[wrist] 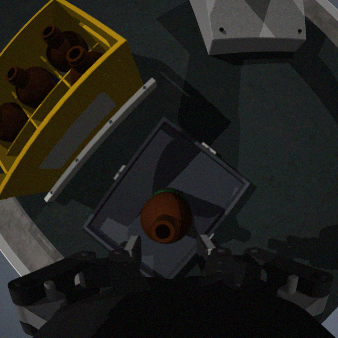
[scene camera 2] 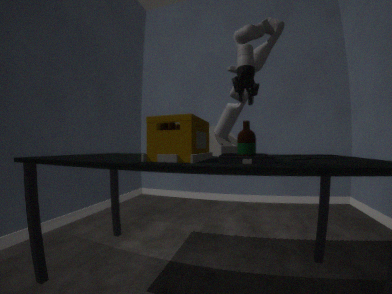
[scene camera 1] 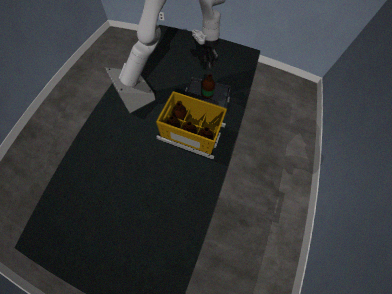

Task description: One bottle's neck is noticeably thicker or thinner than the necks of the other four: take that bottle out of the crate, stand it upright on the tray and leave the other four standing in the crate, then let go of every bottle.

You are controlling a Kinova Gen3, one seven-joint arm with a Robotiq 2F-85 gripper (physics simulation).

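Places are measured from the arm's base along level axes (x ahead, y left, z up), in metres.
Pixels of known places: gripper, fingertip midpoint: (wrist: 168, 247) (scene camera 2: 246, 104) (scene camera 1: 208, 64); arm's base, origin of the base link: (scene camera 2: 220, 134) (scene camera 1: 128, 81).
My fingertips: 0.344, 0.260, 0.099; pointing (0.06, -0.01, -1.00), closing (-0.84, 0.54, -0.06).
Observation:
Ahead of a thing's pixels: the offset from my fingertips to its top centre, as dx, dy, dz. "spot": to the spot under its first point. Level surfaces: height alone.
A brown bottle with a green band @[+0.013, +0.002, -0.074] (scene camera 1: 208, 88) (scene camera 2: 246, 139) (wrist: 165, 212) stands upright on the dark grey tray @[spot: -0.055, -0.013, -0.228] (scene camera 1: 196, 90) (wrist: 200, 162). My gripper (scene camera 1: 213, 64) (scene camera 2: 246, 102) (wrist: 168, 247) is open and empty, above the bottle and apart from its neck. The yellow crate @[+0.081, -0.268, -0.058] (scene camera 1: 207, 145) (scene camera 2: 169, 142) (wrist: 122, 75) stands beside the tray. Several brown bottles @[-0.010, -0.248, -0.071] (scene camera 1: 179, 110) @[+0.092, -0.309, -0.071] (wrist: 35, 87) stand in separate compartments; in scene camera 2, parts of them show through the handle hole. The crate walls hide their lower parts. I cannot compare neck thicknesses reliably across these views.
Pale rails (scene camera 1: 185, 147) (wrist: 100, 134) run along the crate's foot. Small pale blocks @[spot: -0.106, -0.046, -0.218] (wrist: 209, 148) sit against the tray's outer sides. The robot's grey base (scene camera 1: 131, 95) (wrist: 255, 30) stands on the dark table @[dz -0.234] (scene camera 1: 125, 200) (scene camera 2: 125, 161).

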